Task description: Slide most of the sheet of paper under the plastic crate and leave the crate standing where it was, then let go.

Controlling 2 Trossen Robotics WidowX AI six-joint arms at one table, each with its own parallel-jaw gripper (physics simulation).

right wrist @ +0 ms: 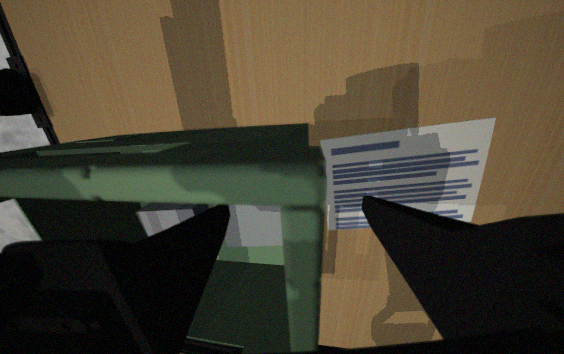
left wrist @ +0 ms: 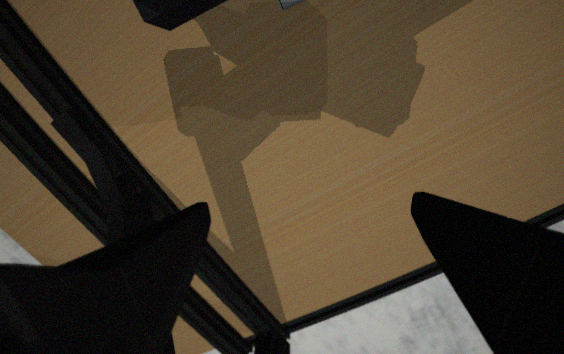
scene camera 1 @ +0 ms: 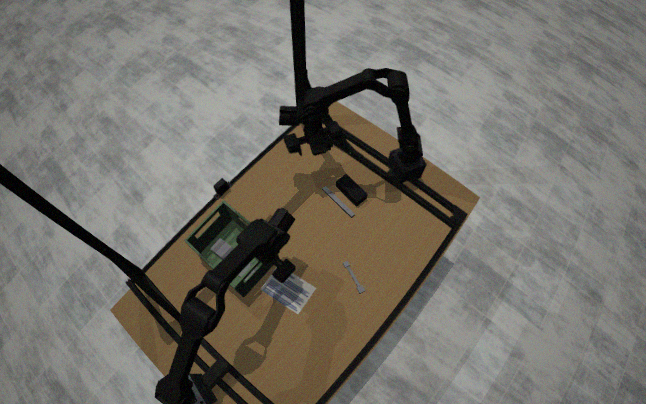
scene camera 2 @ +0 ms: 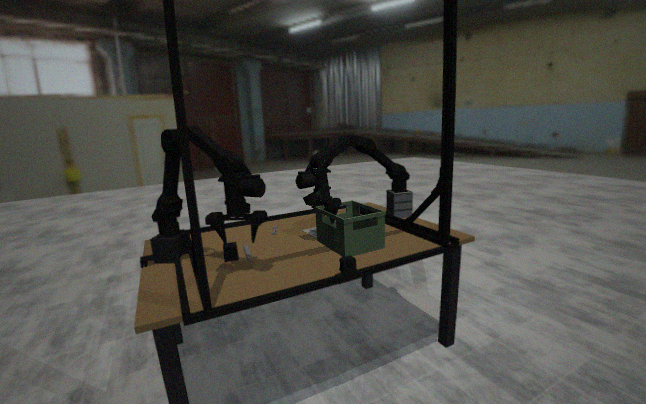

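Note:
The green plastic crate [scene camera 1: 247, 286] [scene camera 2: 362, 242] [right wrist: 240, 182] stands upright on the table. The white sheet of paper [scene camera 1: 302, 295] [scene camera 2: 310, 231] [right wrist: 410, 175], printed with blue lines, lies flat close beside one crate wall, with most or all of it outside. Whether its near edge touches the crate I cannot tell. My right gripper [scene camera 2: 327, 215] [right wrist: 295, 206] is open and empty at that wall; in the right wrist view one finger shows over the crate and the other over the paper's side. My left gripper [scene camera 1: 306, 150] [scene camera 2: 239, 241] [left wrist: 309, 207] is open and empty above the table, far from both.
Grey blocks [scene camera 1: 221, 247] [right wrist: 257, 225] lie inside the crate. A black block [scene camera 1: 351, 190] [scene camera 2: 230, 251] and a grey bar [scene camera 1: 338, 202] [scene camera 2: 247, 252] lie near my left arm. A grey wrench [scene camera 1: 354, 277] [scene camera 2: 274, 230] lies beyond the paper. Black rails edge the table.

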